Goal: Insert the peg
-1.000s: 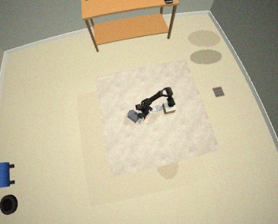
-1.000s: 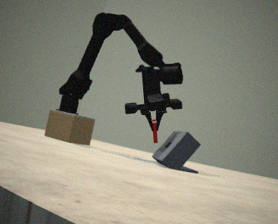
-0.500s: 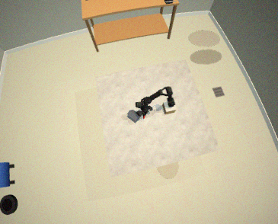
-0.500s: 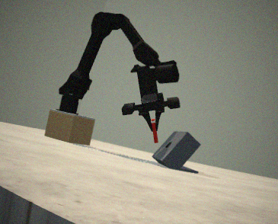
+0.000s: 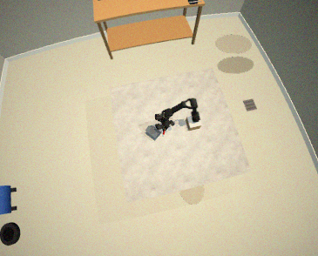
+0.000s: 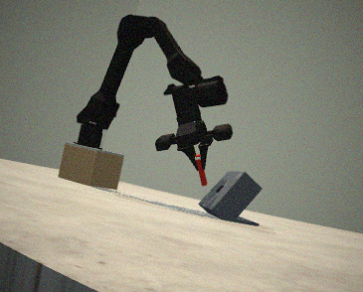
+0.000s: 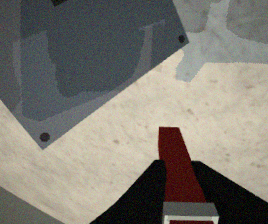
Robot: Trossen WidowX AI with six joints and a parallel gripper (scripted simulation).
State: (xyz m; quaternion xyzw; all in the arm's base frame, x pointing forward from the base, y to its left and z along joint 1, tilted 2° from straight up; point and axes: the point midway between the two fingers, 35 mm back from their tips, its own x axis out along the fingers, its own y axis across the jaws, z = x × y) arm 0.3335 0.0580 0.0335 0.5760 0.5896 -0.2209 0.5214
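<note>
Now: gripper tip 10 cm short of the grey panel block, 3 cm to the left of it and 5 cm above it. From my gripper tip the other things lie so: peg 1 cm to the right, 1 cm above.
</note>
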